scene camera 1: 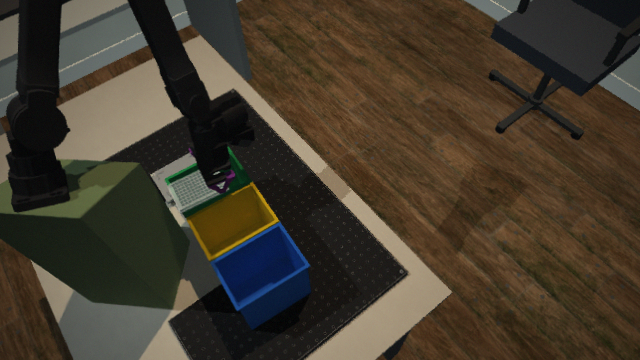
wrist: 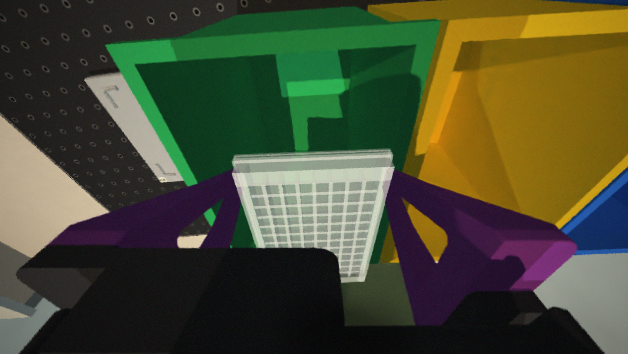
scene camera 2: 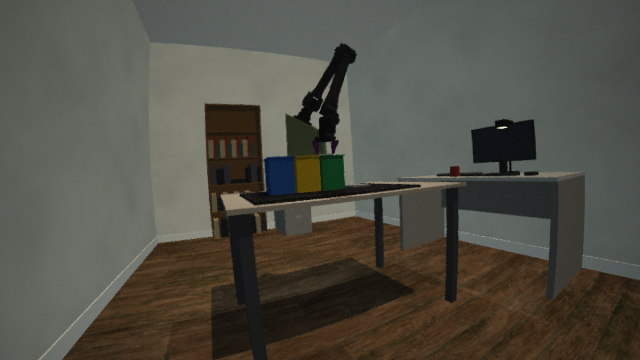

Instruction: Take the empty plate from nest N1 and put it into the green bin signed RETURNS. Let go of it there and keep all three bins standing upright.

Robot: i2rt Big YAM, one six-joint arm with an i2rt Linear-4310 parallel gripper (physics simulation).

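Note:
My gripper (scene camera 1: 207, 175) (scene camera 2: 325, 151) (wrist: 312, 177) is shut on the white gridded plate (scene camera 1: 190, 192) (wrist: 315, 205), with a purple finger at each long side. The plate looks about level and is over the mouth of the green bin (scene camera 1: 242, 172) (scene camera 2: 332, 172) (wrist: 270, 42), near its rim height. In the scene camera 2 view the fingertips are just above the bin's rim and the plate does not show. The yellow bin (scene camera 1: 232, 220) (scene camera 2: 307, 174) (wrist: 550, 100) and blue bin (scene camera 1: 275, 295) (scene camera 2: 280, 175) (wrist: 610, 220) stand upright in a row with the green one. The RETURNS sign is not readable.
A pale flat nest piece (scene camera 1: 175, 167) (wrist: 135, 130) lies beside the green bin on the black perforated mat (scene camera 1: 360, 260). A tall olive block (scene camera 1: 135, 240) (scene camera 2: 300, 135) stands beside the bins, under the arm's base. The table edge (scene camera 1: 420, 295) lies beyond the mat.

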